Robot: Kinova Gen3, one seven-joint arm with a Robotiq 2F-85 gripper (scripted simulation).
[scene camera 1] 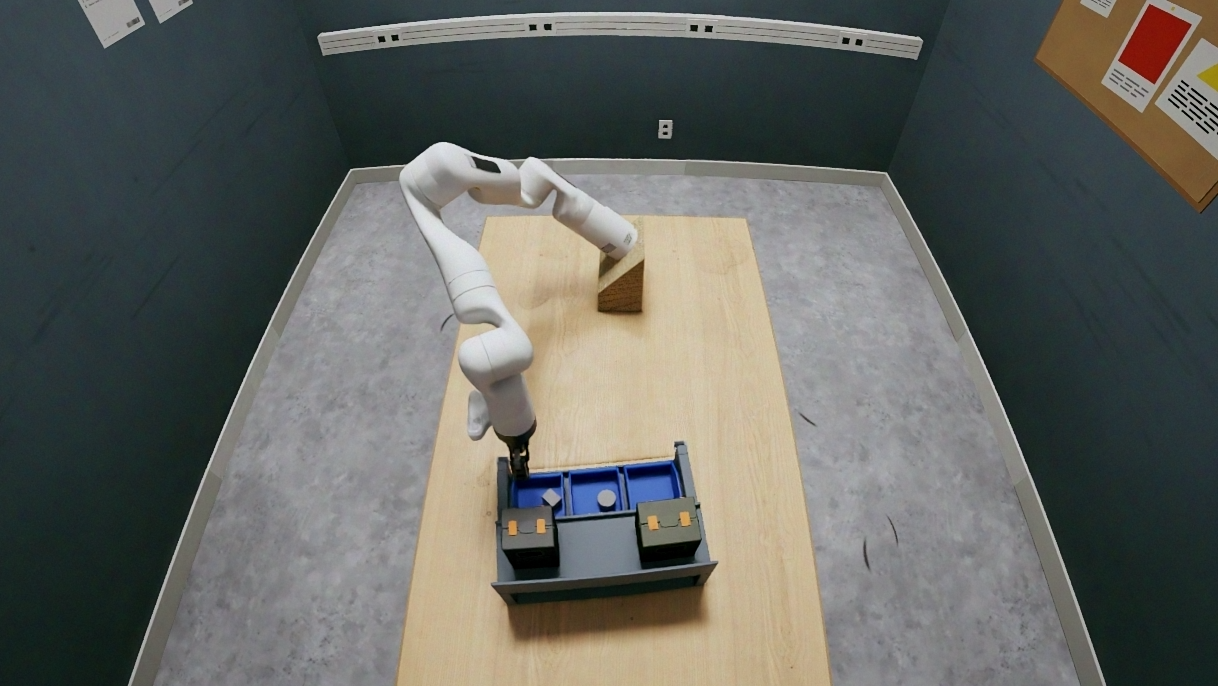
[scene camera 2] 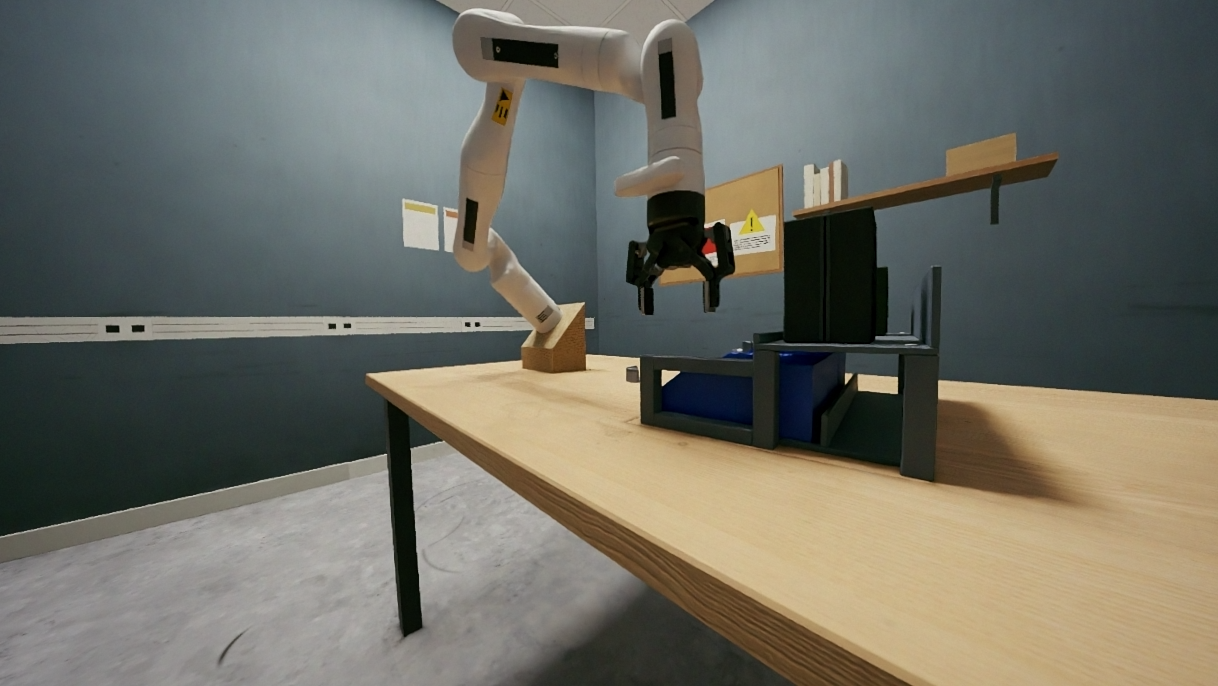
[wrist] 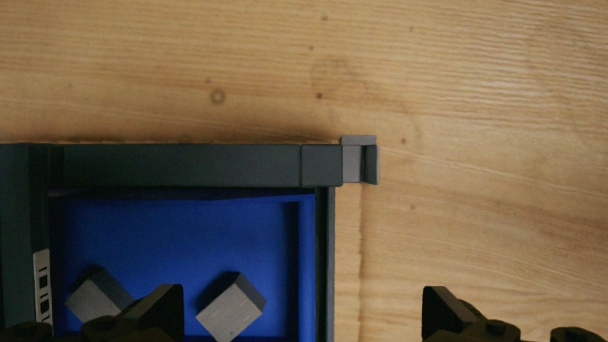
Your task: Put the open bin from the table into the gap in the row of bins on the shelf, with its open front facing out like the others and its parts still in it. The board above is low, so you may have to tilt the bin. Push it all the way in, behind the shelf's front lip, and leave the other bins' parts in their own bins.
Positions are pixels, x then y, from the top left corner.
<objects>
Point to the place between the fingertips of the gripper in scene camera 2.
At 676, 313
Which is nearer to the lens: the grey shelf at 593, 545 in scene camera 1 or the blue bin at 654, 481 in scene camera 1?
The grey shelf.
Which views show the blue bin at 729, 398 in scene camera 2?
Scene camera 1, scene camera 2 and the wrist view: all of them.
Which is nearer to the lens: the blue bin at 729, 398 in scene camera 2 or the grey shelf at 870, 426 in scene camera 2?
The blue bin.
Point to a grey shelf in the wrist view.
38, 166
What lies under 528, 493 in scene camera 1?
A blue bin.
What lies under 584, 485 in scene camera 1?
A blue bin.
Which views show the grey shelf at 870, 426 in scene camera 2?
Scene camera 1, scene camera 2 and the wrist view: all of them.
</objects>
